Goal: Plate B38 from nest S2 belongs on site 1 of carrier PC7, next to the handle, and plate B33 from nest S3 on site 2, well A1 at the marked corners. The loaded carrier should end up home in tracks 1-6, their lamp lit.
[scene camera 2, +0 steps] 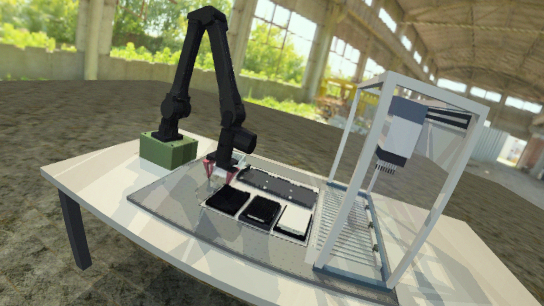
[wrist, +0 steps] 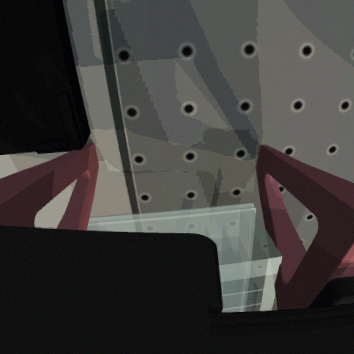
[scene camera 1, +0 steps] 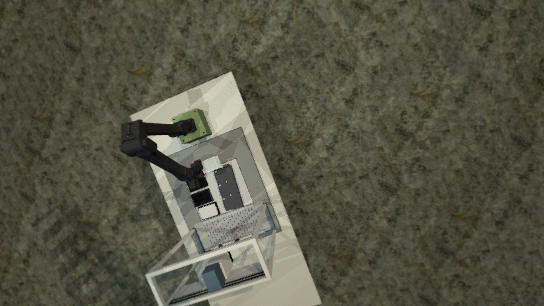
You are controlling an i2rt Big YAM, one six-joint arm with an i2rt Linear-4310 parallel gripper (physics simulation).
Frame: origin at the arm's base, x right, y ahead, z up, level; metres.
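Seen in the pictures: gripper, between the fingertips: (scene camera 2: pixel 217 181) (wrist: pixel 176 154) (scene camera 1: pixel 202 167); arm's base, origin of its link: (scene camera 2: pixel 167 137) (scene camera 1: pixel 186 126).
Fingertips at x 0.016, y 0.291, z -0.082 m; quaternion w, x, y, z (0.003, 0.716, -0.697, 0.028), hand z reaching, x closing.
Note:
Offsets run from my fingertips to a thing's middle.
My gripper (scene camera 1: pixel 198 169) (scene camera 2: pixel 219 178) (wrist: pixel 176 154) is shut on a clear plate {dx -0.081, dy -0.003, dz +0.048 m} (scene camera 1: pixel 211 164) (scene camera 2: pixel 220 171) (wrist: pixel 175 221), with the red fingers spread wide on its sides. It holds the plate low over the perforated deck, just off the left end of the long dark carrier {dx -0.139, dy +0.191, dz +0.013 m} (scene camera 1: pixel 229 186) (scene camera 2: pixel 280 186). The carrier lies flat and bears nothing. Beside it stand three nests: the nearest one {dx +0.077, dy +0.095, dz +0.007 m} (scene camera 1: pixel 197 183) (scene camera 2: pixel 228 198) looks dark, the middle holds a black well plate {dx +0.072, dy +0.211, dz +0.017 m} (scene camera 1: pixel 201 197) (scene camera 2: pixel 261 209), and the far one holds a white plate {dx +0.053, dy +0.317, dz +0.017 m} (scene camera 1: pixel 208 210) (scene camera 2: pixel 295 220).
The ribbed track deck (scene camera 1: pixel 231 224) (scene camera 2: pixel 343 224) lies beyond the nests under a tall white frame (scene camera 2: pixel 362 170) with a pipetting head (scene camera 2: pixel 404 133). The arm stands on a green base (scene camera 1: pixel 199 121) (scene camera 2: pixel 167 150). The table edge runs close by the nests.

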